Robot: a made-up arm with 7 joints.
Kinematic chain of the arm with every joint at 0, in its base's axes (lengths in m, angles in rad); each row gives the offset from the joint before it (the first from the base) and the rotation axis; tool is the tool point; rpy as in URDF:
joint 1: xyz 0 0 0.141 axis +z
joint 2: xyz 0 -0.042 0.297 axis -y
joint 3: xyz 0 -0.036 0.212 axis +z
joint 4: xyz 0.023 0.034 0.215 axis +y
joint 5: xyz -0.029 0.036 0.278 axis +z
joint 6: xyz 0 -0.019 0.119 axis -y
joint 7: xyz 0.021 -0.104 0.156 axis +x
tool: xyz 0 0 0 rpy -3.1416 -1.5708 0
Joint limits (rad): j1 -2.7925..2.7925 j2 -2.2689..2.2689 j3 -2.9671..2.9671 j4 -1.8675..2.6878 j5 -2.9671..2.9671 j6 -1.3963..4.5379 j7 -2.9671..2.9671
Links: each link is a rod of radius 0.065 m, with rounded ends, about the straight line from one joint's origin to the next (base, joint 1, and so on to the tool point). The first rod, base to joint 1, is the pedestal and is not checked.
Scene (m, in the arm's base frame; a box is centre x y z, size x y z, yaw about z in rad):
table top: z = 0
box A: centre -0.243 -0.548 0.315 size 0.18 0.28 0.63 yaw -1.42
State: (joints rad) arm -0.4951 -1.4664 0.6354 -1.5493 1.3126 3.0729 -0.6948
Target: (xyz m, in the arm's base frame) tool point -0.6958 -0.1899 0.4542
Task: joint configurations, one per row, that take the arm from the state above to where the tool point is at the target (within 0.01 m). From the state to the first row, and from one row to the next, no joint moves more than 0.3 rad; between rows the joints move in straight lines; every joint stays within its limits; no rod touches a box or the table.
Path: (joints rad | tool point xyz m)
1: -0.7591 -1.2552 0.7846 -1.4959 1.1129 3.0407 -0.6042 | 0.1535 -0.4797 0.7297
2: -1.0231 -1.0440 0.9338 -1.4425 0.9131 3.0085 -0.5136 | -0.0331 -0.4703 0.7738
3: -1.2871 -0.8328 1.0830 -1.3891 0.7134 2.9763 -0.4230 | -0.1918 -0.3937 0.8063
4: -1.5511 -0.6216 1.2321 -1.3357 0.5137 2.9441 -0.3324 | -0.3023 -0.2688 0.8303
5: -1.7544 -0.8809 1.1668 -1.2938 0.7379 2.7192 -0.4230 | -0.3833 -0.3011 0.7668
6: -1.9577 -1.1402 1.1014 -1.2518 0.9620 2.4943 -0.5136 | -0.4881 -0.3025 0.6838
7: -2.1610 -1.3995 1.0360 -1.2098 1.1862 2.2694 -0.6042 | -0.5992 -0.2657 0.5801
8: -2.3643 -1.6588 0.9707 -1.1679 1.4104 2.0444 -0.6948 | -0.6958 -0.1899 0.4542

